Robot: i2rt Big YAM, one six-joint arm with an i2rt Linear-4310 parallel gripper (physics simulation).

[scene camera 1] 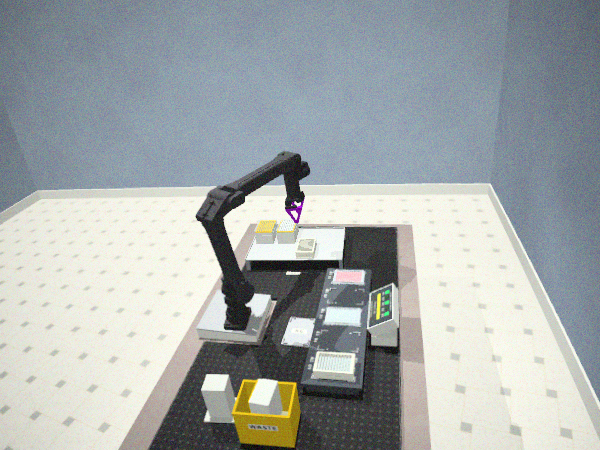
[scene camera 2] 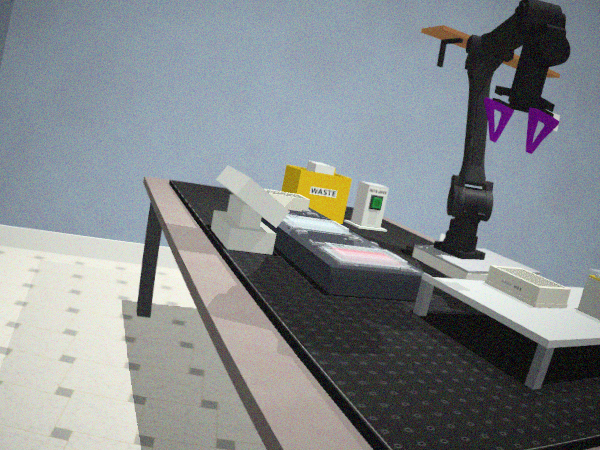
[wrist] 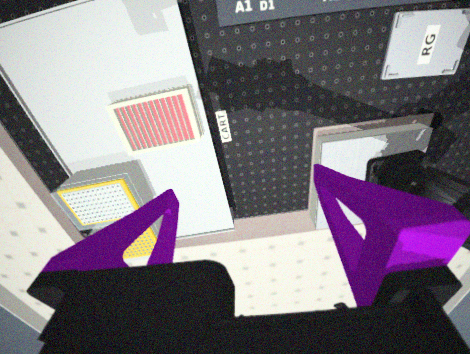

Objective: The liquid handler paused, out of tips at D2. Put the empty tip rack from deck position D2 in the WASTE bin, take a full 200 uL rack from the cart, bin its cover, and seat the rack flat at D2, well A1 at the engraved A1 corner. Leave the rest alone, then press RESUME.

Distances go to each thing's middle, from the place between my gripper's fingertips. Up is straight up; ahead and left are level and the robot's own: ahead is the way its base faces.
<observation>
My hand is 5 cm past the white cart shelf (scene camera 2: pixel 553 323), 19 cm to the right of it and 24 cm above it. From my hand the other things lie so: pale plate (scene camera 2: pixel 308 224) (18 cm ahead, 33 cm to the right, 24 cm below); then pink plate (scene camera 2: pixel 361 256) (20 cm ahead, 8 cm to the right, 24 cm below); then white box (scene camera 2: pixel 364 216) (18 cm behind, 72 cm to the right, 23 cm below).
</observation>
